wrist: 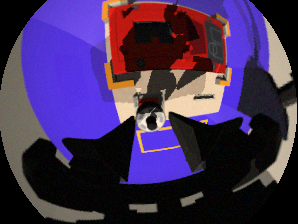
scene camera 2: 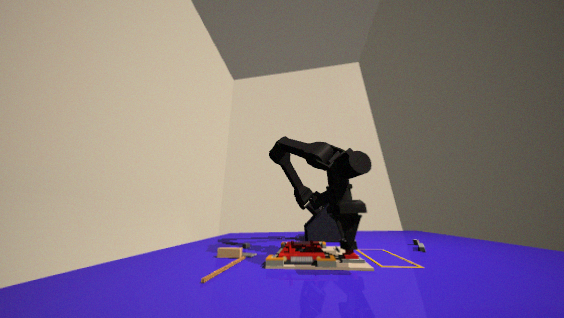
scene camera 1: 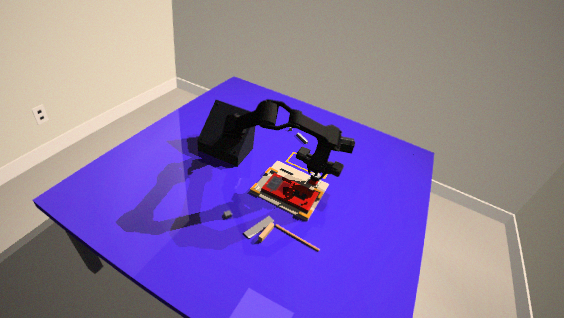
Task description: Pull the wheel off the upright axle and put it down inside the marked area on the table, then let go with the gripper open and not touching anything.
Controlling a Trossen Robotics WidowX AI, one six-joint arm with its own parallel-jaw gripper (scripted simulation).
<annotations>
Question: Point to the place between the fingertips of my gripper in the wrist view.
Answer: At 151,116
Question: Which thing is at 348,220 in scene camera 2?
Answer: My gripper.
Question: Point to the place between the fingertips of my gripper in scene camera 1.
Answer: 314,176
</annotations>
